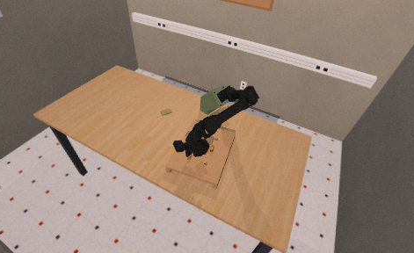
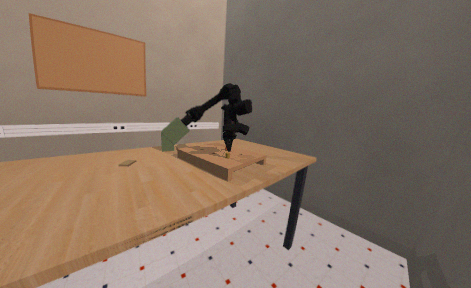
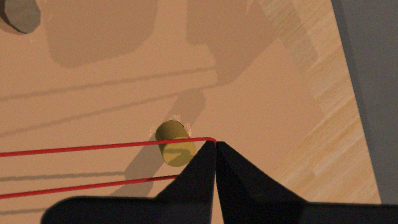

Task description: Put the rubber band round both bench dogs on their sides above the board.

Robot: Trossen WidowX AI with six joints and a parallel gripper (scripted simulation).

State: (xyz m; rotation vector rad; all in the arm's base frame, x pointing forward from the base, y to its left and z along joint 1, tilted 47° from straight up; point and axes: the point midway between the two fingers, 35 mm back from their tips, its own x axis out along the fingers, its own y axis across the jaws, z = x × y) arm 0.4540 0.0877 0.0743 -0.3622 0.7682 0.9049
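Right now the wooden board is 11 cm behind my hand, 9 cm below it and 1 cm to the left of it. Round my hand: small tan piece (42 cm to the right, 23 cm behind, 11 cm below).
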